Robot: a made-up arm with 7 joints. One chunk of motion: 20 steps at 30 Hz.
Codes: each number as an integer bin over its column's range. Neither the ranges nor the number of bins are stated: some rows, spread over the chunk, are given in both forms.
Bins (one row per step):
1: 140 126 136 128 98 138 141
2: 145 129 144 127 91 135 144
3: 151 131 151 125 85 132 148
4: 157 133 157 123 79 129 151
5: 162 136 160 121 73 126 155
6: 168 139 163 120 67 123 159
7: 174 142 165 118 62 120 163
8: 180 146 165 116 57 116 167
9: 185 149 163 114 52 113 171
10: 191 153 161 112 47 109 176
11: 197 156 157 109 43 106 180
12: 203 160 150 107 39 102 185
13: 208 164 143 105 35 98 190
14: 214 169 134 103 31 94 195
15: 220 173 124 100 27 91 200
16: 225 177 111 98 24 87 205
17: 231 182 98 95 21 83 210
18: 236 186 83 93 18 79 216
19: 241 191 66 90 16 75 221
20: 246 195 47 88 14 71 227
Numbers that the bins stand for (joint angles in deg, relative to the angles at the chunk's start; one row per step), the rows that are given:
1: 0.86 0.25 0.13 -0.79 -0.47 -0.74 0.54
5: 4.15 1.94 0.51 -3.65 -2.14 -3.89 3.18
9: 7.58 4.13 0.56 -6.50 -3.54 -7.31 6.20
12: 10.26 5.99 0.36 -9.36 -4.41 -10.20 8.83
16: 13.54 8.86 -0.26 -13.03 -5.41 -14.14 12.60
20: 16.68 11.90 -1.28 -17.11 -6.08 -18.35 16.75
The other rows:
2: 1.61 0.76 0.26 -1.20 -0.94 -1.53 1.11
3: 2.51 1.10 0.37 -2.01 -1.34 -2.32 1.86
4: 3.40 1.43 0.47 -2.83 -1.74 -3.11 2.43
6: 5.04 2.45 0.56 -4.05 -2.54 -4.68 3.93
7: 5.94 2.95 0.59 -4.87 -2.87 -5.47 4.69
8: 6.83 3.63 0.59 -5.69 -3.21 -6.52 5.44
10: 8.47 4.81 0.53 -7.32 -3.87 -8.36 7.14
11: 9.37 5.32 0.47 -8.54 -4.14 -9.15 7.89
13: 11.01 6.67 0.25 -10.17 -4.67 -11.25 9.77
14: 11.90 7.51 0.10 -10.99 -4.94 -12.30 10.72
15: 12.80 8.19 -0.06 -12.21 -5.21 -13.09 11.66
17: 14.44 9.71 -0.47 -14.25 -5.61 -15.20 13.54
18: 15.19 10.38 -0.71 -15.07 -5.81 -16.25 14.67
19: 15.93 11.23 -0.97 -16.29 -5.94 -17.30 15.61

